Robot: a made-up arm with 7 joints.
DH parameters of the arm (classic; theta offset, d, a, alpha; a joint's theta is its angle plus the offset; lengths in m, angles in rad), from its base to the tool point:
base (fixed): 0 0.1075 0.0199 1.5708
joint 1: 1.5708 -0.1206 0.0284 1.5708
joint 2: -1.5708 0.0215 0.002 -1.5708
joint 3: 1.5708 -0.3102 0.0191 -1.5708
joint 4: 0 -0.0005 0.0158 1.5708
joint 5: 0 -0.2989 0.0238 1.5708
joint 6: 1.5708 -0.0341 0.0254 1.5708
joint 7: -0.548 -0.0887 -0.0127 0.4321
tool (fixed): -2.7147 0.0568 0 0
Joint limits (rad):
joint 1: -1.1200..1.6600
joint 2: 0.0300..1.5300
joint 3: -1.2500..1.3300
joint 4: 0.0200..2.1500
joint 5: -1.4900..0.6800
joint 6: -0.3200..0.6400
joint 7: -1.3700..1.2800
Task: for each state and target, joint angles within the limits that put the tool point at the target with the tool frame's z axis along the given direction. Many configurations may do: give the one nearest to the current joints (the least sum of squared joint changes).
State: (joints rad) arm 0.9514 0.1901 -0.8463 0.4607 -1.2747 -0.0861 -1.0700
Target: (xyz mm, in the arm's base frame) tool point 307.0 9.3 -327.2 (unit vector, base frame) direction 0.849 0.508 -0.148
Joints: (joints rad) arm 0.3450 0.0916 -0.9107 0.8691 -1.1679 0.0441 -1.1834
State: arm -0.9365 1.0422 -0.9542 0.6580 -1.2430 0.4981 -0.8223
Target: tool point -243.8 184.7 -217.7 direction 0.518 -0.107 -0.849
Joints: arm -0.9073 0.7744 -1.2500 1.5184 -1.4900 -0.0564 -1.2358
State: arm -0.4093 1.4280 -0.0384 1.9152 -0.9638 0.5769 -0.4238
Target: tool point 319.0 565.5 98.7 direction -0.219 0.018 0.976
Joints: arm -0.5610 1.5276 0.5669 1.2666 -1.4900 0.6400 -1.0880
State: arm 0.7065 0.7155 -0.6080 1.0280 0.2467 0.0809 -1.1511
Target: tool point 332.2 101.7 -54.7 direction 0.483 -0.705 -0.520
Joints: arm 0.2880 0.3935 -0.3999 1.7347 0.6800 -0.3200 -0.2802
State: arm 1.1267 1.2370 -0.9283 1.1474 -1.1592 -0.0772 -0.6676
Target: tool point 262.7 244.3 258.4 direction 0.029 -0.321 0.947
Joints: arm 1.6525 1.2276 -1.0744 2.0454 -1.4900 -0.3200 -1.0409
